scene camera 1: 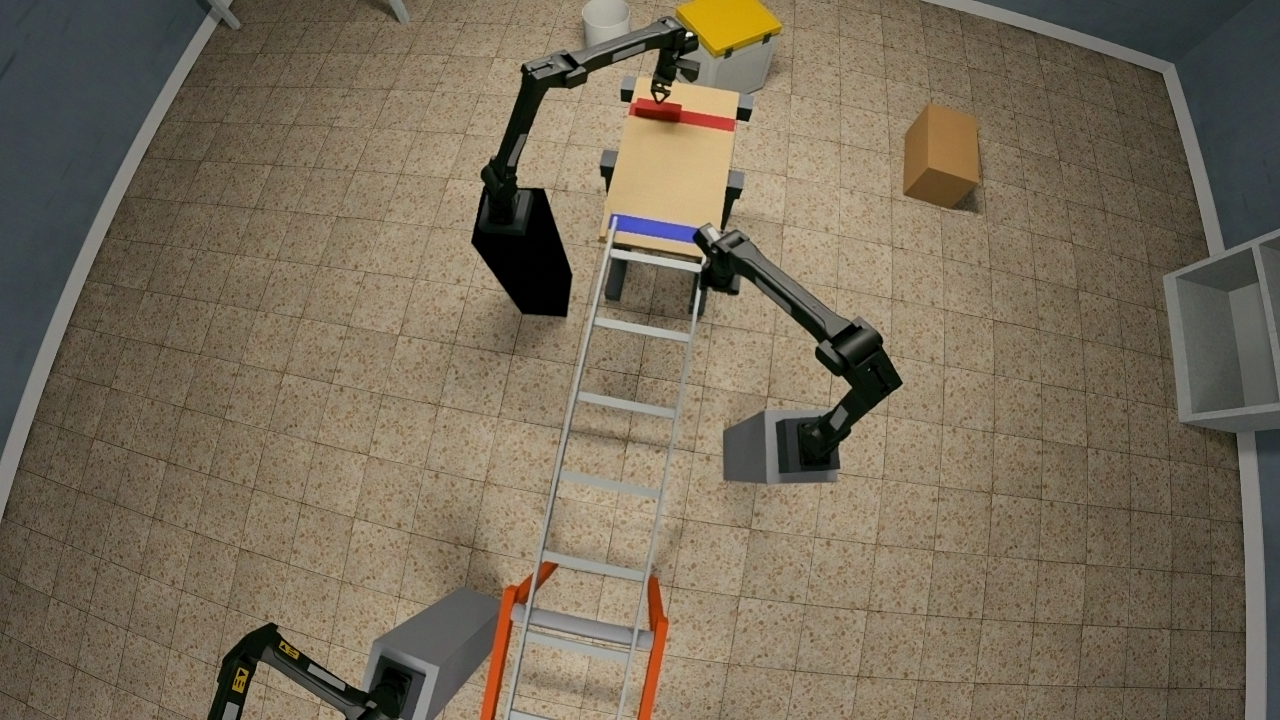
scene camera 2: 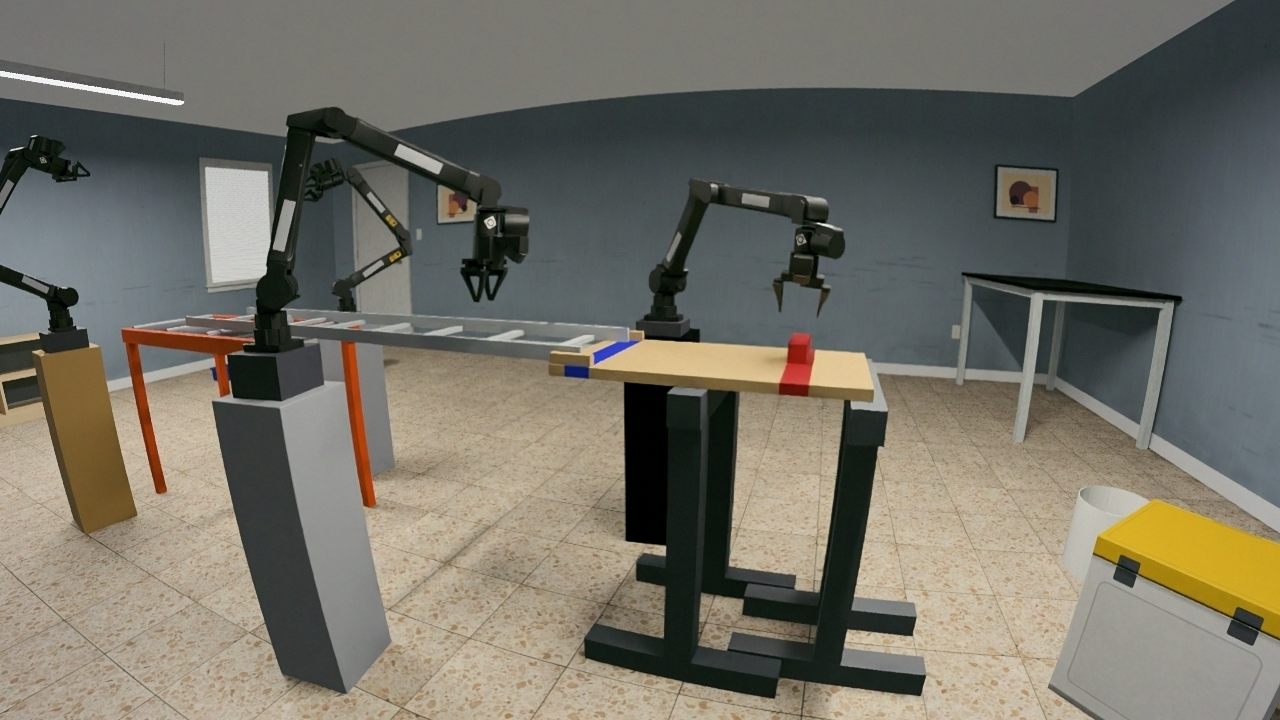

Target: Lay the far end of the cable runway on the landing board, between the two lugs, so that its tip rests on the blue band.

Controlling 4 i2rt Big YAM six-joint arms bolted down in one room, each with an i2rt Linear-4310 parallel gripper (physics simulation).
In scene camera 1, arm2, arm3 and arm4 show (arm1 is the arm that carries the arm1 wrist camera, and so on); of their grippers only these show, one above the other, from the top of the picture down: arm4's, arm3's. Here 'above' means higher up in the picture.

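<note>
The silver ladder-like runway (scene camera 1: 626,405) (scene camera 2: 447,341) reaches the wooden landing board (scene camera 1: 675,174) (scene camera 2: 716,360). In scene camera 1 its left rail tip lies over the blue band (scene camera 1: 653,229) (scene camera 2: 615,351); the right tip is hidden by arm3's wrist. In scene camera 2 its end lies between a near lug (scene camera 2: 565,357) and a far lug (scene camera 2: 635,335). Arm3's gripper (scene camera 1: 718,279) is by the right rail. Arm4's gripper (scene camera 1: 660,95) is open above a red block (scene camera 1: 657,111) (scene camera 2: 800,349). In scene camera 2, the front left arm's gripper (scene camera 2: 484,297) is open and clear above the runway; the right arm's gripper (scene camera 2: 799,309) is open.
An orange stand (scene camera 1: 505,631) (scene camera 2: 359,429) carries the runway's other part. Dark trestles (scene camera 2: 684,519) hold the board. A yellow-lidded box (scene camera 1: 729,25) (scene camera 2: 1190,555) and a white bin (scene camera 1: 605,26) (scene camera 2: 1096,519) stand past the board. A brown box (scene camera 1: 939,156) stands right.
</note>
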